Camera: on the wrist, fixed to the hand. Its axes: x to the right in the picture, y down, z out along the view.
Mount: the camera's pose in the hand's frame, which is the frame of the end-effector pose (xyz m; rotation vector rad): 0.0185 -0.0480 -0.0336 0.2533 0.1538 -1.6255
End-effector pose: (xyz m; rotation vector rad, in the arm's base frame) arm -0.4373 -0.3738 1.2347 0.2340 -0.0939 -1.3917
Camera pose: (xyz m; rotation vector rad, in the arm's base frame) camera -0.4734 -0.3960 1.1902 0.7139 0.0871 -2.9685
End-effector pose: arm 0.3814 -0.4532 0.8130 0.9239 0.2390 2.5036
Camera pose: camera 0.3644 -0.4023 0.7831 0.2782 0.9109 1.0064
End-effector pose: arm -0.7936 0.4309 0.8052 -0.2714 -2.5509 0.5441
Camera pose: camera -0.7958 0.4040 0.8604 1.5914 -1.6975 0.1251
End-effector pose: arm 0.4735 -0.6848 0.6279 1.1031 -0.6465 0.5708
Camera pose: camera 0.5263 -0.6683 0.6011 1.4133 0.5576 -0.6914
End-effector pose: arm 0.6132 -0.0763 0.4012 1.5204 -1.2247 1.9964
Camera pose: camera 0.6201 -0.0265 0.4365 1.5028 0.4329 1.0144
